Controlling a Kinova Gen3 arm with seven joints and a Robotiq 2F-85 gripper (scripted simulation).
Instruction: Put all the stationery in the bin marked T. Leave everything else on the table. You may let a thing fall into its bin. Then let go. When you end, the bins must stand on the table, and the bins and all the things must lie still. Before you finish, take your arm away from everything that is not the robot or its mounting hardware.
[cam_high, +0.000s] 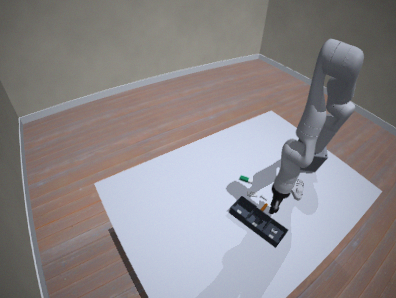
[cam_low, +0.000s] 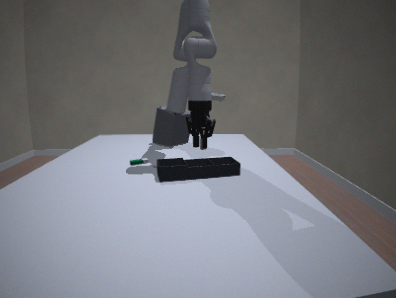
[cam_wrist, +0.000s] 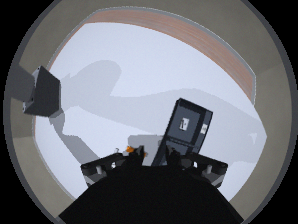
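Now: hand 210 mm to the left of the small green object, 80 mm above it and 70 mm past it. Also, from my hand: tiny pale thing 70 mm below, 60 mm to the left, 40 mm ahead; then small orange thing 80 mm below, 50 mm to the right, 20 mm behind; then long black bin 70 mm below, 60 mm ahead, 10 mm to the right.
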